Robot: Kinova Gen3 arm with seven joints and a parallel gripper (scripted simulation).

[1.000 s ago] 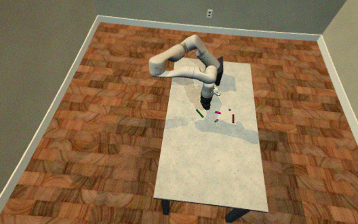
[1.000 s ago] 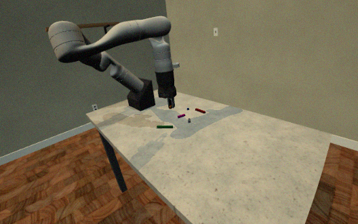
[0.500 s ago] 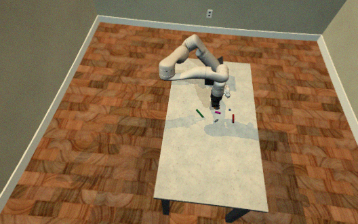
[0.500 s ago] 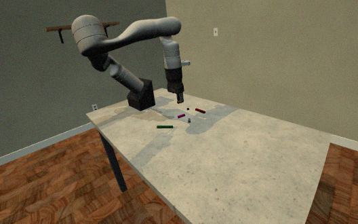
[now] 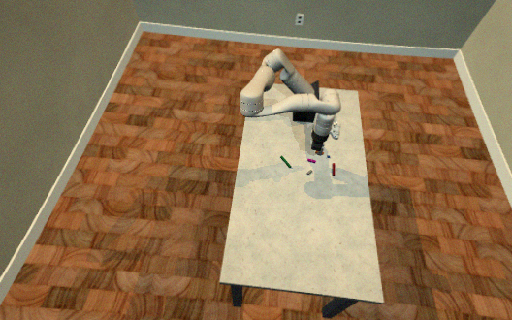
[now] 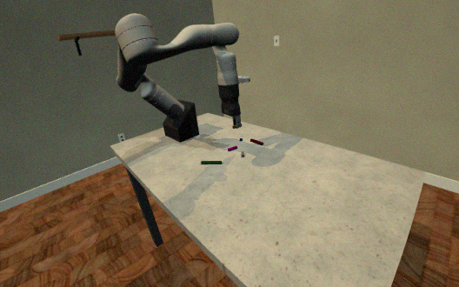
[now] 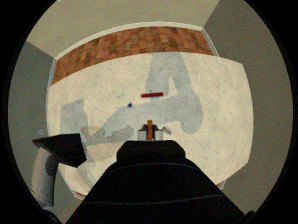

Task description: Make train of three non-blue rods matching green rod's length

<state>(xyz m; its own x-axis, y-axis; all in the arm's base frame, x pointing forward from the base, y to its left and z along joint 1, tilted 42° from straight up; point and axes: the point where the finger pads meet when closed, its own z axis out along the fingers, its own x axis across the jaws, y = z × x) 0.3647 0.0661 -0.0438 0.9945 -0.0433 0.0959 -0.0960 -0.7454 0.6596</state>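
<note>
The small blue rod is 6 cm behind my hand, 7 cm to the left of it and 11 cm below it. Round my hand: red rod: 2 cm ahead, 9 cm to the left, 11 cm below; then grey rod: 5 cm ahead, 3 cm to the right, 11 cm below; then orange rod: 1 cm below.
</note>
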